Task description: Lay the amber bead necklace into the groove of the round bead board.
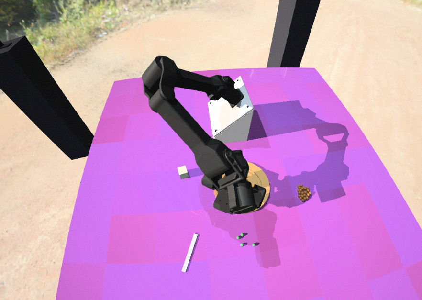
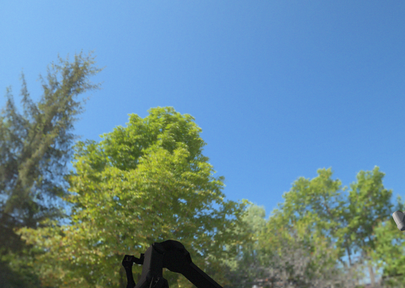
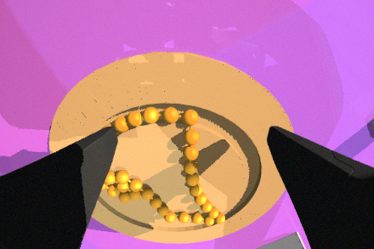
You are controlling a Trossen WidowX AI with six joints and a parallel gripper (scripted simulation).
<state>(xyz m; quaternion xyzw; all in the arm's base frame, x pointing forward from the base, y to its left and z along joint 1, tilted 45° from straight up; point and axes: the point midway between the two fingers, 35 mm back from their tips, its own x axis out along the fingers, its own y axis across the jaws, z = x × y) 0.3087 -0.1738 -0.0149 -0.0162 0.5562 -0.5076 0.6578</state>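
My gripper tip is 50 mm to the right of the round tan bead board, 30 mm past it and 20 mm above it. Round my gripper tip: small cream cube 140 mm to the right, 140 mm behind, 10 mm below; then white bar 170 mm to the right, 140 mm ahead, 20 mm below.
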